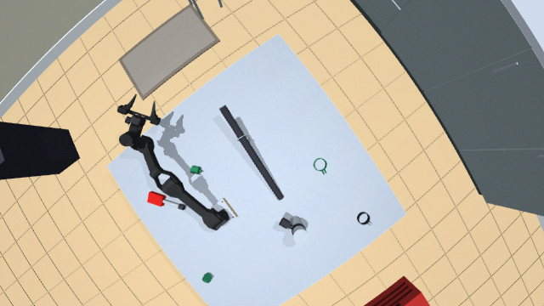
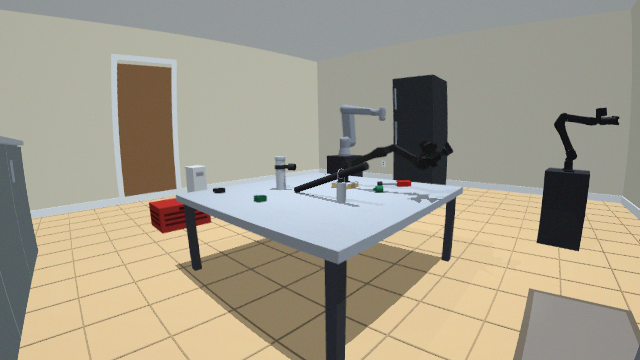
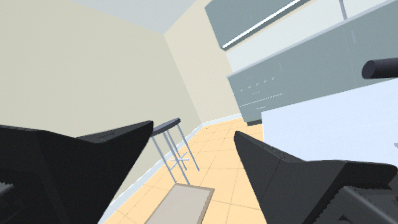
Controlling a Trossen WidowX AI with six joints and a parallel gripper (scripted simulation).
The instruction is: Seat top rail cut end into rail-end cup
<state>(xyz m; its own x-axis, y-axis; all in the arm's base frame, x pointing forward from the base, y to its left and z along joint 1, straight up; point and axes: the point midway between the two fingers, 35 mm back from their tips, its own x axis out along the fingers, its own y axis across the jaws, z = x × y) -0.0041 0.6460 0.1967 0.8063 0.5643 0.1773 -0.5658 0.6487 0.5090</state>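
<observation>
The dark rail-end cup lies 830 mm to the right of my gripper tip, 270 mm ahead of it and 100 mm below it. Also, from my gripper tip: green ring band: 690 mm to the right, 570 mm ahead, 230 mm below; red-handled tool: 460 mm to the right, 270 mm behind, 220 mm below; short post: 370 mm to the right, 290 mm ahead, 130 mm below.
</observation>
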